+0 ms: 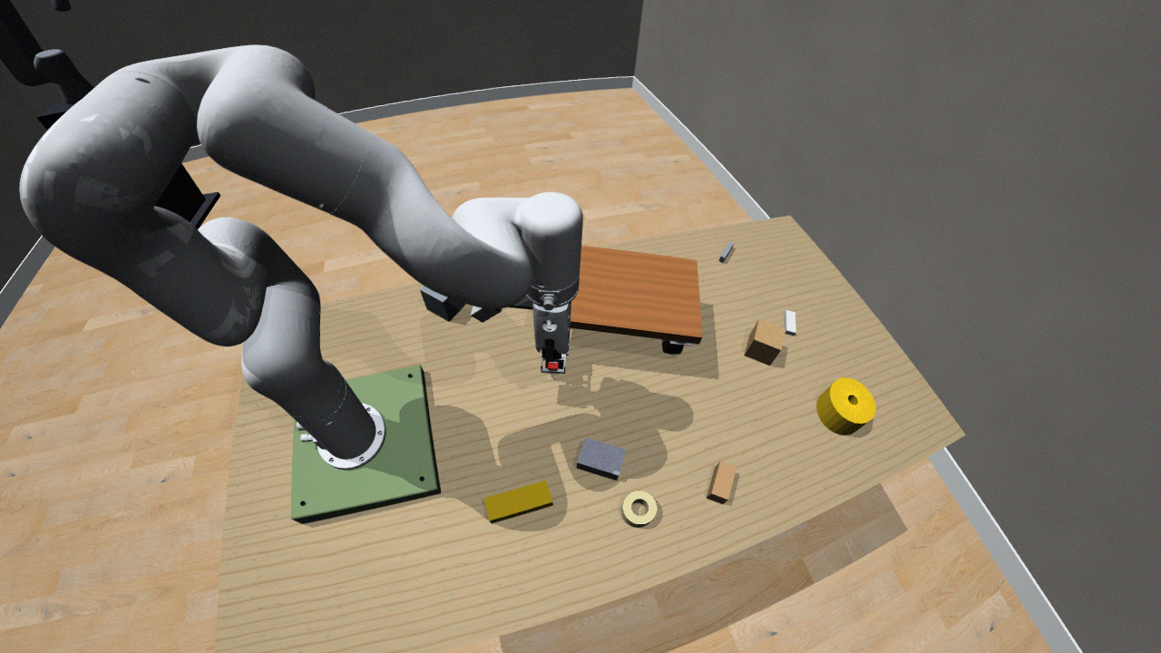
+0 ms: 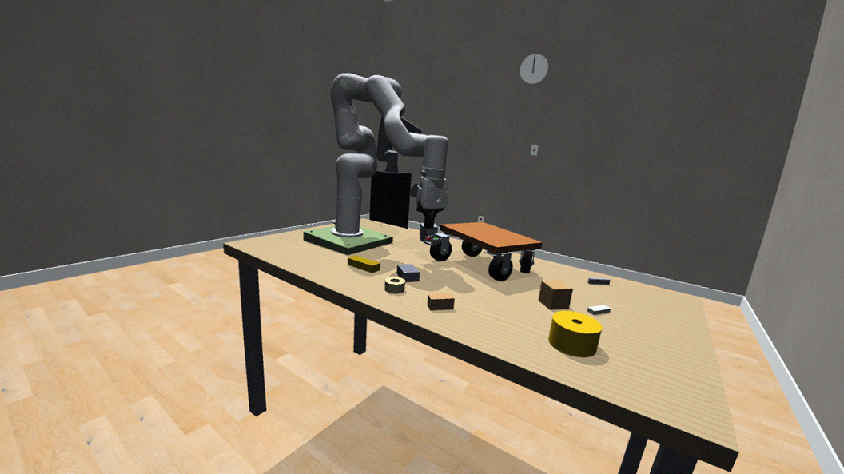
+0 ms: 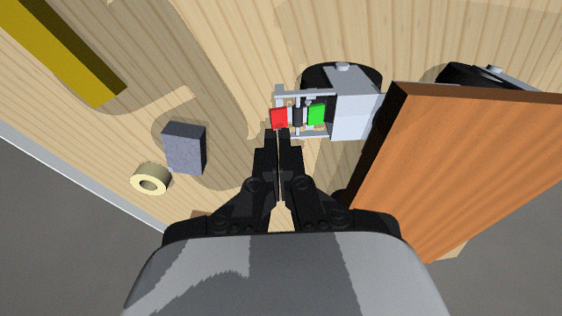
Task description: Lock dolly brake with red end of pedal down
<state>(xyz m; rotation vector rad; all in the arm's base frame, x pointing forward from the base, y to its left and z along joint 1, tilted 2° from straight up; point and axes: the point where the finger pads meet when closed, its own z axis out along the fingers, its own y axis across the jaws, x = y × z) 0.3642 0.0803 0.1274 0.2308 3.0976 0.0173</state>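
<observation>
Now: the brake pedal 60 mm below my hand and 10 mm to the left of it. Round my hand: grey cube: 230 mm to the left, 220 mm behind, 110 mm below; yellow bar: 210 mm to the right, 130 mm below, 80 mm behind; grey block: 150 mm to the right, 130 mm below, 70 mm ahead.
</observation>
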